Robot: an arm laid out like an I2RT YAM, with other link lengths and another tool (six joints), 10 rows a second.
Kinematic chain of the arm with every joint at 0, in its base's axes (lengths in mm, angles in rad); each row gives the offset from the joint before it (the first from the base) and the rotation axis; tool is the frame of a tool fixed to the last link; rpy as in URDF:
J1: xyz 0 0 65.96 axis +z
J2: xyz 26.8 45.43 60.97 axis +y
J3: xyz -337.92 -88.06 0 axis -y
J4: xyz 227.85 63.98 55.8 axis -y
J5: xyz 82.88 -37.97 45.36 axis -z
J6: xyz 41.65 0 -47.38 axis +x
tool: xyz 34 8 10 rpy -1.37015 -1.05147 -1.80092
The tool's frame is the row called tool.
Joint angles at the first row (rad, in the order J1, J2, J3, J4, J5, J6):
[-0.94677 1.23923 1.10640 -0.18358 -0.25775 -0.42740]
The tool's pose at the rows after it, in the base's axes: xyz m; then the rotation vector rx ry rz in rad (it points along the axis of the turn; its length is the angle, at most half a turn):
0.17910 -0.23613 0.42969 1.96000 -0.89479 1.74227
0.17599 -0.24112 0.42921 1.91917 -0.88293 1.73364
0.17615 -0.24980 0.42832 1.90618 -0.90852 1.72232
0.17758 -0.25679 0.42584 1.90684 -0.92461 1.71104
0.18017 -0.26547 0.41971 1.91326 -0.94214 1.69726
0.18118 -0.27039 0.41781 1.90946 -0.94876 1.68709
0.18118 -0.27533 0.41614 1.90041 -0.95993 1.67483
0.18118 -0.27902 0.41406 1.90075 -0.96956 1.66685
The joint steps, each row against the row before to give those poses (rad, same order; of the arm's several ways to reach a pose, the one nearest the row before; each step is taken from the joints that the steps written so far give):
[-0.02109 -0.00571 -0.00894 0.02861 0.00241 -0.01392]
[-0.01486 0.00163 -0.01537 0.04106 0.01462 -0.01359]
[-0.01382 0.02147 0.00978 0.00828 0.00595 0.00757]
[-0.00791 0.02059 0.00691 0.00447 0.00163 0.00234]
[-0.00768 0.02733 -0.00083 0.01401 0.00000 0.00164]
[-0.00413 0.01402 0.00315 0.00751 0.00584 -0.00168]
[-0.00587 0.01203 0.00240 0.00740 0.00939 0.00018]
[-0.00560 0.01007 0.00170 0.00227 0.00083 0.00060]

